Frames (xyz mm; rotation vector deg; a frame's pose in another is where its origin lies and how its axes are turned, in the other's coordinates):
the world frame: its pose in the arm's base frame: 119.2 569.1 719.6 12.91 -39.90 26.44
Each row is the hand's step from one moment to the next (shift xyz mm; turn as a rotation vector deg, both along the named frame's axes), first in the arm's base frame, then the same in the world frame.
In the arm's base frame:
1: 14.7 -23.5 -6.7 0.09 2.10 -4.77
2: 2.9 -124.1 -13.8 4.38 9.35 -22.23
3: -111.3 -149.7 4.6 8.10 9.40 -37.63
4: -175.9 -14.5 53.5 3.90 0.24 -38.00
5: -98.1 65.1 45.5 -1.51 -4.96 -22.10
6: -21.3 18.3 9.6 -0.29 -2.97 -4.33
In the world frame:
1: -2.4 -28.0 -5.1 -2.40 1.57 -4.35
2: -48.4 -110.8 31.4 -8.65 5.04 -22.37
3: -121.5 -77.6 118.5 -16.32 2.57 -36.01
4: -87.7 74.2 144.3 -22.44 -3.46 -30.72
5: -14.2 106.2 66.6 -17.28 -4.67 -13.96
6: -1.9 26.7 12.8 -4.05 -2.67 -2.04

